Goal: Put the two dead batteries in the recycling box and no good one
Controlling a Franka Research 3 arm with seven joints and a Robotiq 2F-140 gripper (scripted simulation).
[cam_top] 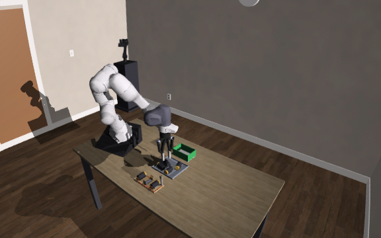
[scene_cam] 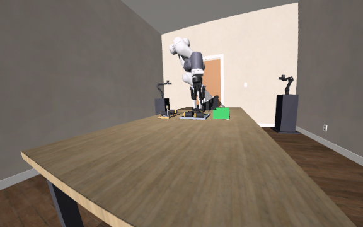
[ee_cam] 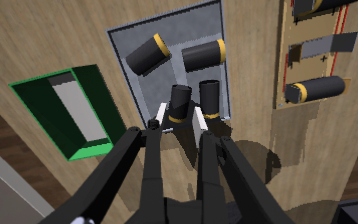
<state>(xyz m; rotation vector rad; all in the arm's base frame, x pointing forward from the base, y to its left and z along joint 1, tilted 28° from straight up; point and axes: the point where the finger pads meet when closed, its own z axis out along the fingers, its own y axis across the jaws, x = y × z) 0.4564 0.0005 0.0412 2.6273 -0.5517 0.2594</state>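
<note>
The grey tray lies 4 cm ahead of my hand, 1 cm to the right of it and 8 cm below it. Also, from my hand: green recycling box: 4 cm ahead, 17 cm to the left, 7 cm below; then bulb: 12 cm ahead, 20 cm to the right, 1 cm below.
</note>
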